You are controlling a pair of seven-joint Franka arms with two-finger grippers.
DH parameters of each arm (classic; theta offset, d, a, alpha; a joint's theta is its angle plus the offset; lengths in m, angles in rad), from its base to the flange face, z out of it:
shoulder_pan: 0 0.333 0 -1.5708
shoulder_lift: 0 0 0 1.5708
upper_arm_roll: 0 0.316 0.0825 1.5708
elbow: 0 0 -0.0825 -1.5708
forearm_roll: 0 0.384 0 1.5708
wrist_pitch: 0 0 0.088 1.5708
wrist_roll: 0 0.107 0 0
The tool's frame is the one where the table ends.
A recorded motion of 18 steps. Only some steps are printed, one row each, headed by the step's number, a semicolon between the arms.
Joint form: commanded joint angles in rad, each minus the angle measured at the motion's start. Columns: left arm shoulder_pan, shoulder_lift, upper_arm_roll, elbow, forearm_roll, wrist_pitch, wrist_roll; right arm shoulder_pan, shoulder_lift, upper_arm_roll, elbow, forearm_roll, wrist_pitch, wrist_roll.
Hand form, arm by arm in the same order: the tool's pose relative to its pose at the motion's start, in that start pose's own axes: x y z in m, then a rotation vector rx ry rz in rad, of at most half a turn. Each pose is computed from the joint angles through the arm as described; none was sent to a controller.
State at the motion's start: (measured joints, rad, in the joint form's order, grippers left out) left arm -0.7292 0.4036 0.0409 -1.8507 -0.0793 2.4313 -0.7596; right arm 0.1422 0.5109 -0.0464 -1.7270 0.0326 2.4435 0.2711
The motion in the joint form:
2: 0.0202 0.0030 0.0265 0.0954 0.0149 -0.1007 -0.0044; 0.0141 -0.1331 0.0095 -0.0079 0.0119 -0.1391 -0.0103
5: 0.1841 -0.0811 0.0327 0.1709 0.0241 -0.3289 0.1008; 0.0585 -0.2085 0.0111 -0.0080 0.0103 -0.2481 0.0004
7: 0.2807 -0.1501 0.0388 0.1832 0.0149 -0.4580 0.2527; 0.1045 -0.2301 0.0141 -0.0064 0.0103 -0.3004 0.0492
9: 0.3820 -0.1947 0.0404 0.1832 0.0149 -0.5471 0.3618; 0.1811 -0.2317 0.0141 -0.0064 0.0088 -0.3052 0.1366
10: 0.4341 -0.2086 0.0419 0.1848 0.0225 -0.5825 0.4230; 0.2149 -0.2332 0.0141 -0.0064 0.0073 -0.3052 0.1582
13: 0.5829 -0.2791 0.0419 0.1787 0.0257 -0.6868 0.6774; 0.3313 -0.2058 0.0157 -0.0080 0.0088 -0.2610 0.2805
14: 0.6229 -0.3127 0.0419 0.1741 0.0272 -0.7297 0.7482; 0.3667 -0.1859 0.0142 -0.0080 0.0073 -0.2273 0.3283
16: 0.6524 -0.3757 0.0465 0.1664 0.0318 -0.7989 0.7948; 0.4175 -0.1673 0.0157 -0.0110 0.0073 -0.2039 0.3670
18: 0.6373 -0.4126 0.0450 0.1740 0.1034 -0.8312 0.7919; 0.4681 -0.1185 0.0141 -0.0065 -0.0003 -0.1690 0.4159
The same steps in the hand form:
2: 0.0334 -0.0041 -0.0298 0.0211 0.0119 -0.0310; -0.0052 -0.0147 -0.0735 0.0199 -0.0206 -0.0232
5: 0.1029 -0.0852 -0.1057 0.0784 -0.0231 -0.0841; -0.0216 -0.0412 -0.1145 0.0219 -0.0572 -0.0601
7: 0.1259 -0.1440 -0.1517 0.0958 -0.0660 -0.0372; -0.0376 -0.0690 -0.1258 0.0207 -0.0891 -0.0605
9: 0.1427 -0.2054 -0.1801 0.1116 -0.1034 -0.0303; -0.0594 -0.1137 -0.1282 0.0260 -0.0975 -0.0497
10: 0.1506 -0.2376 -0.1908 0.1229 -0.1185 -0.0199; -0.0698 -0.1328 -0.1301 0.0296 -0.0981 -0.0623
13: 0.1554 -0.3258 -0.2357 0.1150 -0.1602 0.0868; -0.1089 -0.1999 -0.1195 0.0492 -0.0959 -0.0543
14: 0.1496 -0.3490 -0.2542 0.1097 -0.1747 0.1182; -0.1206 -0.2198 -0.1109 0.0578 -0.0869 -0.0400
16: 0.1335 -0.3678 -0.2861 0.1058 -0.1884 0.1331; -0.1425 -0.2474 -0.1021 0.0648 -0.0906 -0.0522
18: 0.1237 -0.3647 -0.3083 0.1730 -0.1752 0.1577; -0.1649 -0.2742 -0.0777 0.0574 -0.0976 -0.0568

